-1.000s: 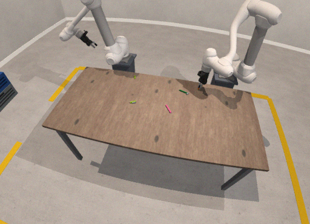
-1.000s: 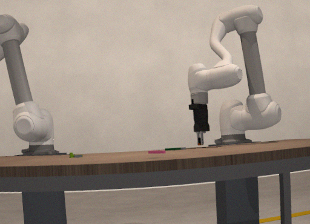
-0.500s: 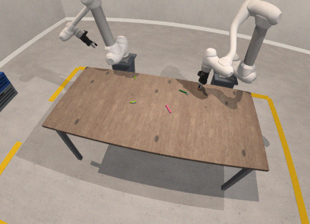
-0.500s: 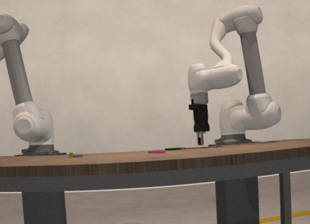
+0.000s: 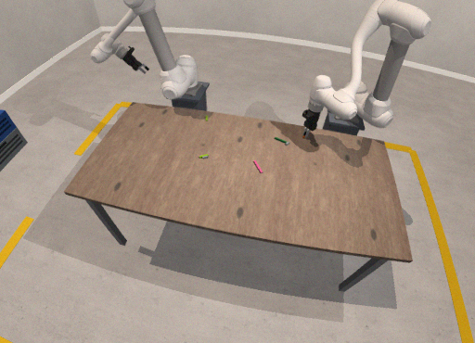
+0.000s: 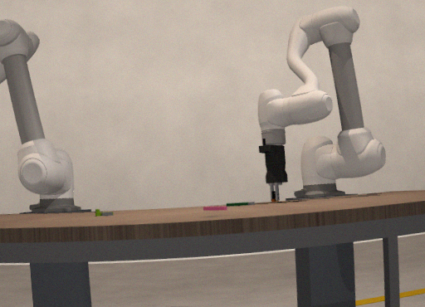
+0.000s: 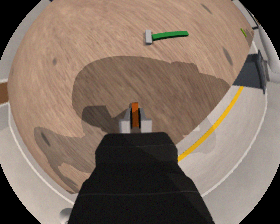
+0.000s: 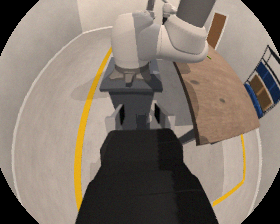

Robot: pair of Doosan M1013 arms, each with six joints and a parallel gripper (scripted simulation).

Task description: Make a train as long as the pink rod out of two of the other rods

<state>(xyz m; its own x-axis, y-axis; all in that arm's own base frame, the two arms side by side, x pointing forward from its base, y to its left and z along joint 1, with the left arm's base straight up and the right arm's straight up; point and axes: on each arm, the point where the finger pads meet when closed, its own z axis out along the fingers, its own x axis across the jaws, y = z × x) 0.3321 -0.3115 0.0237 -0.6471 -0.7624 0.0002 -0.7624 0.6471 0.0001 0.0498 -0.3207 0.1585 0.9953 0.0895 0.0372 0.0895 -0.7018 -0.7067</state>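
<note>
Now: left hand 2 cm above the orange rod. Also, from my left hand: green rod (15 cm to the right, 8 cm ahead, 2 cm below); pink rod (32 cm ahead, 25 cm to the right, 2 cm below).
</note>
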